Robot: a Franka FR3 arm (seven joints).
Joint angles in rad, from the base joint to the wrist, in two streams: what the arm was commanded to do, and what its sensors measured. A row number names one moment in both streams.
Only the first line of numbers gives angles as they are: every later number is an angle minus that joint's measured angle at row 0.
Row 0, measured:
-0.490 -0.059 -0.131 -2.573 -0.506 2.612 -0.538
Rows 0 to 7, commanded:
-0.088 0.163 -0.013 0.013 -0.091 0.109 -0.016
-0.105 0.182 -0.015 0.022 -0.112 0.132 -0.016
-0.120 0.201 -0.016 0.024 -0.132 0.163 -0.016
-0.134 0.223 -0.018 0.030 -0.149 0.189 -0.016
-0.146 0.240 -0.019 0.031 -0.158 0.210 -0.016
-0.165 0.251 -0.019 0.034 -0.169 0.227 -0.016
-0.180 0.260 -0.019 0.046 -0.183 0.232 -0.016
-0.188 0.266 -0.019 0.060 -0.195 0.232 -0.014
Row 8, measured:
-0.016 0.005 0.000 0.000 -0.027 0.018 0.000
